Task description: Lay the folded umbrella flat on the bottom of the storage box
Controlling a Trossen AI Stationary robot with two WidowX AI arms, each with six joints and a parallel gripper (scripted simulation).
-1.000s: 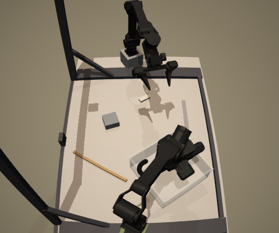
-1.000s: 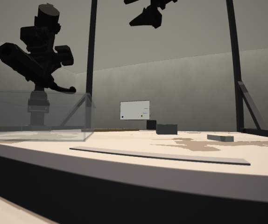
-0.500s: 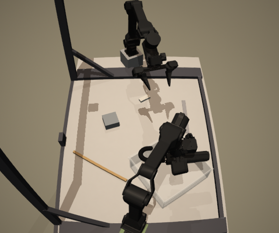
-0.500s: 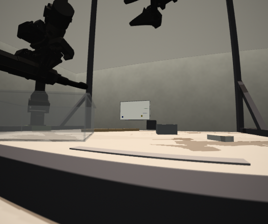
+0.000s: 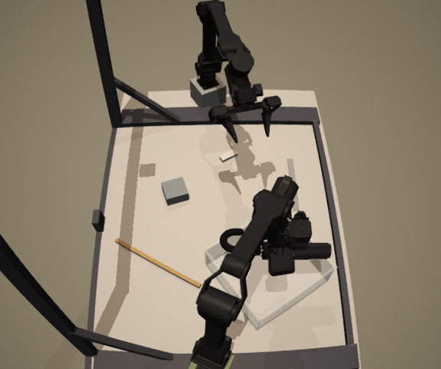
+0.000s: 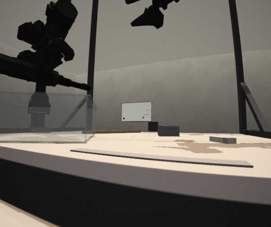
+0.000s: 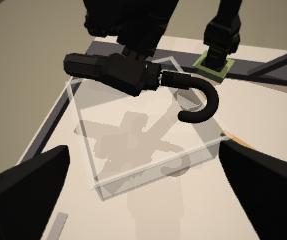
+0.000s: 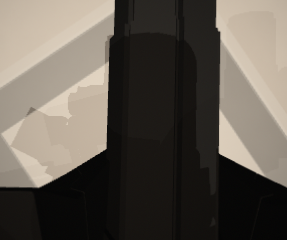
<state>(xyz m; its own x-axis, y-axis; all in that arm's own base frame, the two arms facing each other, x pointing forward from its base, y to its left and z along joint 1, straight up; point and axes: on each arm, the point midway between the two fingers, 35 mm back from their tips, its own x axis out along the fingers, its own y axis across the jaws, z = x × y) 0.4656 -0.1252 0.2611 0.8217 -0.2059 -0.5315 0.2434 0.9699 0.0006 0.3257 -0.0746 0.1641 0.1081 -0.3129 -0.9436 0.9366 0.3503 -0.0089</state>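
My right hand is 140 mm above the clear storage box, 20 mm past it and 10 mm to the right of it. Also, from my right hand: grey strip 340 mm to the left, 180 mm below, 80 mm ahead; then wooden stick 350 mm behind, 180 mm below, 50 mm to the left; then black umbrella 20 mm to the left, 20 mm below, 10 mm behind.
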